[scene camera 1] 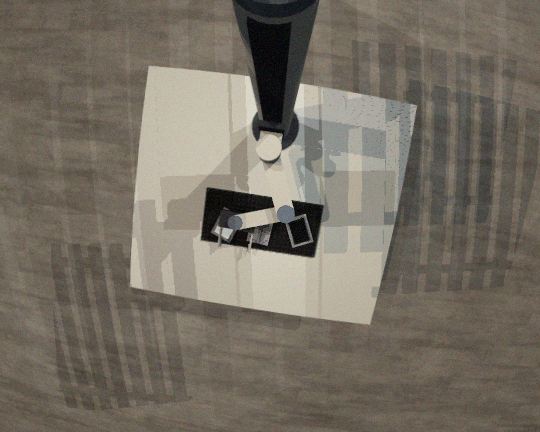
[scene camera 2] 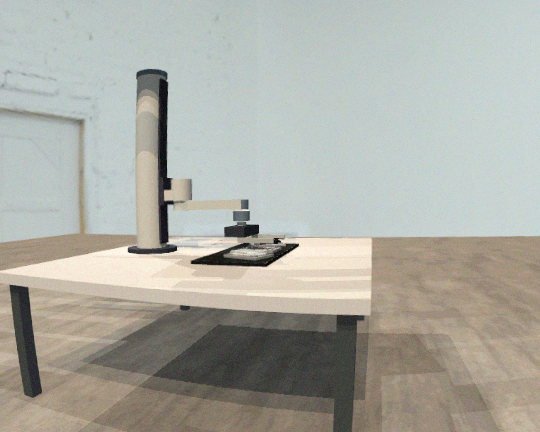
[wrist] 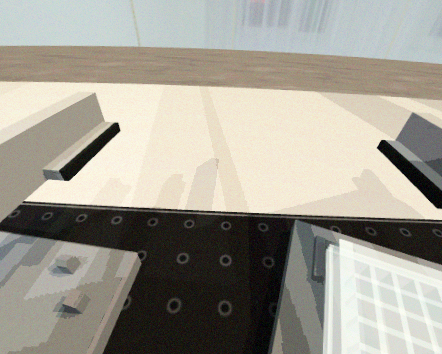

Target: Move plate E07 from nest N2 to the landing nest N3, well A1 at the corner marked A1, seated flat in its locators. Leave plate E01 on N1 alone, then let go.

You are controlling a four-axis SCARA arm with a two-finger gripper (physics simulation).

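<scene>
A clear plate with a grid of wells [scene camera 1: 224,233] [scene camera 2: 249,252] [wrist: 395,305] sits on a grey nest [wrist: 295,300], at the right in the wrist view. A second grey nest [scene camera 1: 260,235] [wrist: 30,300] has small raised pegs, at the lower left in the wrist view. A third nest [scene camera 1: 309,228] shows as a pale rectangular outline with a dark inside. Labels and the corner mark A1 cannot be read, so I cannot tell which plate or nest is which. My gripper [scene camera 1: 235,243] [scene camera 2: 280,239] [wrist: 248,119] is open and empty, its fingers wide apart above the board.
The black board [scene camera 1: 280,246] [scene camera 2: 207,261] [wrist: 200,280] with ringed holes lies on the pale table [scene camera 1: 175,115] [scene camera 2: 320,280] [wrist: 280,120]. The arm's column [scene camera 2: 148,200] stands behind the board. The arm covers part of the nests in scene camera 1.
</scene>
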